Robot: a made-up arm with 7 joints. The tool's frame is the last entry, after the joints. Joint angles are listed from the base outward.
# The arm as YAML. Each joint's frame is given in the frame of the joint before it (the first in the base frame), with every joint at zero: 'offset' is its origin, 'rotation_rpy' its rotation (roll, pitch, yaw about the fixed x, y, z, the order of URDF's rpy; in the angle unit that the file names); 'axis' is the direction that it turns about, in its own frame. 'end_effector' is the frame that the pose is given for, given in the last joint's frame.
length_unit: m
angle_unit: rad
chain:
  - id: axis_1
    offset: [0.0, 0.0, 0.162]
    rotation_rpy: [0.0, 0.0, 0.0]
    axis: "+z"
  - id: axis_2
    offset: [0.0, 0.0, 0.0]
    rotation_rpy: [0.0, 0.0, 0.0]
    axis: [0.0, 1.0, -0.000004]
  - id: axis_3
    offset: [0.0, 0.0, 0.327]
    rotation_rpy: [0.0, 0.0, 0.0]
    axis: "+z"
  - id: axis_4
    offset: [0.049, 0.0, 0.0]
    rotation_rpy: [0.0, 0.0, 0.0]
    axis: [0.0, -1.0, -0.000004]
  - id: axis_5
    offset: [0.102, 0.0, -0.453]
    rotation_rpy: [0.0, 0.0, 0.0]
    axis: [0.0, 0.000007, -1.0]
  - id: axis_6
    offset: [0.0, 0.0, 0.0]
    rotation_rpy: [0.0, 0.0, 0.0]
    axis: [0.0, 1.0, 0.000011]
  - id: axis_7
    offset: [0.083, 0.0, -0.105]
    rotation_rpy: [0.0, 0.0, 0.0]
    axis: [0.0, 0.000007, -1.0]
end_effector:
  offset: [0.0, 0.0, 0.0]
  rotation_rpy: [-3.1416, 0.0, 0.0]
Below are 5 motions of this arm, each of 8 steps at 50 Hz.
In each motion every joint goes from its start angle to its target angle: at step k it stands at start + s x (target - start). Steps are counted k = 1, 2, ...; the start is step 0. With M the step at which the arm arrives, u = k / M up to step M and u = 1 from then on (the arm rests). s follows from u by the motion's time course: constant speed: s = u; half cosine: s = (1 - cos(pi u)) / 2; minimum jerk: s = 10 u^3 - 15 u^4 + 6 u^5.
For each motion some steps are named. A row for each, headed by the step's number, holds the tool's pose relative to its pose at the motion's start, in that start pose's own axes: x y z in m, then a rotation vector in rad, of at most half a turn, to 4 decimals.
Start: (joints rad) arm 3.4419 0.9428 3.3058 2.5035 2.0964 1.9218 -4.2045
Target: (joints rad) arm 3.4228 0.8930 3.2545 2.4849 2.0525 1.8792 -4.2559
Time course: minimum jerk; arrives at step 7
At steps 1, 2, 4, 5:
1: 0.0009 -0.0009 -0.0010 0.0030 0.0004 0.0006
2: 0.0054 -0.0053 -0.0064 0.0187 0.0024 0.0036
4: 0.0238 -0.0222 -0.0282 0.0814 0.0123 0.0155
5: 0.0324 -0.0295 -0.0383 0.1100 0.0178 0.0209

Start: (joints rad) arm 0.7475 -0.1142 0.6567 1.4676 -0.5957 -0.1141 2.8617
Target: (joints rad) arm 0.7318 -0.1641 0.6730 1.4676 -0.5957 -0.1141 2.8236
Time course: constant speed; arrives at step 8
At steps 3, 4, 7, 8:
3: -0.0098 -0.0023 -0.0062 0.0103 -0.0088 -0.0272
4: -0.0130 -0.0029 -0.0083 0.0138 -0.0116 -0.0363
7: -0.0228 -0.0048 -0.0146 0.0241 -0.0201 -0.0638
8: -0.0260 -0.0053 -0.0167 0.0275 -0.0228 -0.0730

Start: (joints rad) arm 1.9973 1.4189 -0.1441 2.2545 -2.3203 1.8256 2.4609
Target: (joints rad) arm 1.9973 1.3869 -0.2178 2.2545 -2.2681 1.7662 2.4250
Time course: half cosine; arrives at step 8
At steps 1, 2, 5, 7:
1: -0.0001 0.0002 0.0014 -0.0003 0.0001 -0.0021
2: -0.0002 0.0007 0.0055 -0.0011 0.0003 -0.0081
5: -0.0008 0.0037 0.0262 -0.0060 0.0011 -0.0378
7: -0.0008 0.0053 0.0365 -0.0088 0.0014 -0.0523

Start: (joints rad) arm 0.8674 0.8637 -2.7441 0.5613 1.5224 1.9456 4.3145
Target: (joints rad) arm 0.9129 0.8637 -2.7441 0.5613 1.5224 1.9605 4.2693
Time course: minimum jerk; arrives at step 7
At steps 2, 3, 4, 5, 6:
2: 0.0007 -0.0006 0.0024 0.0083 0.0015 -0.0082
3: 0.0018 -0.0017 0.0061 0.0212 0.0038 -0.0208
4: 0.0031 -0.0029 0.0104 0.0363 0.0068 -0.0358
5: 0.0042 -0.0040 0.0141 0.0491 0.0094 -0.0484
6: 0.0048 -0.0046 0.0160 0.0561 0.0109 -0.0552

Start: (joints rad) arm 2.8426 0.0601 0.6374 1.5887 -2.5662 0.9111 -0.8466
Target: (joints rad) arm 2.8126 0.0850 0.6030 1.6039 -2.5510 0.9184 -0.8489
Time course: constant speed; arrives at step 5
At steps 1, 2, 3, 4, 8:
1: 0.0050 -0.0073 0.0044 0.0136 0.0035 -0.0057
2: 0.0099 -0.0147 0.0087 0.0273 0.0070 -0.0113
3: 0.0148 -0.0221 0.0130 0.0409 0.0104 -0.0171
4: 0.0197 -0.0297 0.0171 0.0545 0.0138 -0.0228
8: 0.0245 -0.0373 0.0211 0.0681 0.0171 -0.0286

